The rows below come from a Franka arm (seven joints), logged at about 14 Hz.
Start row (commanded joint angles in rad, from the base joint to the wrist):
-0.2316 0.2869 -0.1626 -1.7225 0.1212 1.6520 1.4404
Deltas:
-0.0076 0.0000 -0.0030 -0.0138 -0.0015 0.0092 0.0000
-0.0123 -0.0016 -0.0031 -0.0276 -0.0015 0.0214 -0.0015
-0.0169 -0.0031 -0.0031 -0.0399 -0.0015 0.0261 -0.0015
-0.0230 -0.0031 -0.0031 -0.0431 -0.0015 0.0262 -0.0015
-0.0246 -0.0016 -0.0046 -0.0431 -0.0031 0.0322 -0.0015
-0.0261 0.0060 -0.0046 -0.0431 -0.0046 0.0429 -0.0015
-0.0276 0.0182 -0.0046 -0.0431 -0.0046 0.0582 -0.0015
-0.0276 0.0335 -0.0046 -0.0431 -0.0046 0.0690 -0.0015
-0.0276 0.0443 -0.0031 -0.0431 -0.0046 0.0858 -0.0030
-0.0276 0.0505 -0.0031 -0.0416 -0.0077 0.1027 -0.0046
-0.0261 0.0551 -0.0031 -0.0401 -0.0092 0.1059 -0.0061
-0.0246 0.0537 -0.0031 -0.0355 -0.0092 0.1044 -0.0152
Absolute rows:
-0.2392 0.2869 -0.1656 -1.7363 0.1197 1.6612 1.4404
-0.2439 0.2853 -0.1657 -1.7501 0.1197 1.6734 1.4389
-0.2485 0.2838 -0.1657 -1.7624 0.1197 1.6781 1.4389
-0.2546 0.2838 -0.1657 -1.7656 0.1197 1.6782 1.4389
-0.2562 0.2853 -0.1672 -1.7656 0.1181 1.6842 1.4389
-0.2577 0.2929 -0.1672 -1.7656 0.1166 1.6949 1.4389
-0.2592 0.3051 -0.1672 -1.7656 0.1166 1.7102 1.4389
-0.2592 0.3204 -0.1672 -1.7656 0.1166 1.7210 1.4389
-0.2592 0.3312 -0.1657 -1.7656 0.1166 1.7378 1.4374
-0.2592 0.3374 -0.1657 -1.7641 0.1135 1.7547 1.4358
-0.2577 0.3420 -0.1657 -1.7626 0.1120 1.7579 1.4343
-0.2562 0.3406 -0.1657 -1.7580 0.1120 1.7564 1.4252

